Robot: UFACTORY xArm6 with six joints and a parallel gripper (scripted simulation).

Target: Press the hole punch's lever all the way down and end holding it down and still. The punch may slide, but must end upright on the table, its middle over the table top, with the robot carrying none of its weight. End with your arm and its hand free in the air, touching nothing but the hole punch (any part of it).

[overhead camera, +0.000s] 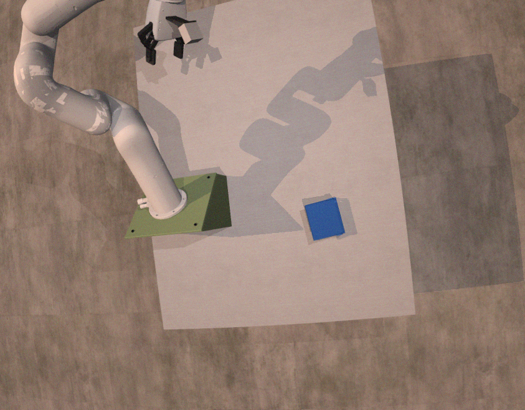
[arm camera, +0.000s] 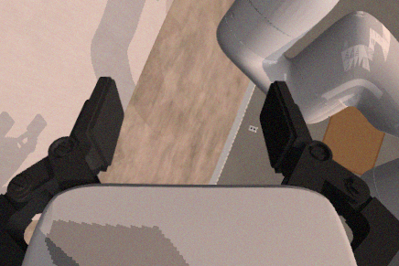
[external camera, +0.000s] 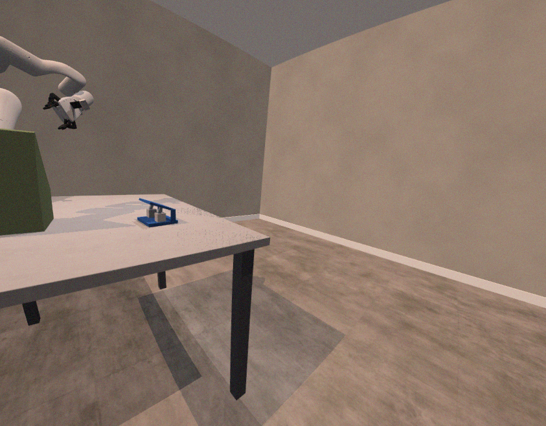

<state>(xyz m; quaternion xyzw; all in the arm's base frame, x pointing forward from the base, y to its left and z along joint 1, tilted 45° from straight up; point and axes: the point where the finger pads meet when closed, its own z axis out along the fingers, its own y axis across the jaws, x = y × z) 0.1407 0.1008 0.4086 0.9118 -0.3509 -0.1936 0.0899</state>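
The lever is 50 cm to the right of my hand, 34 cm below it and 28 cm ahead of it. Round my hand: blue hole punch 50 cm to the right, 36 cm below, 29 cm ahead.
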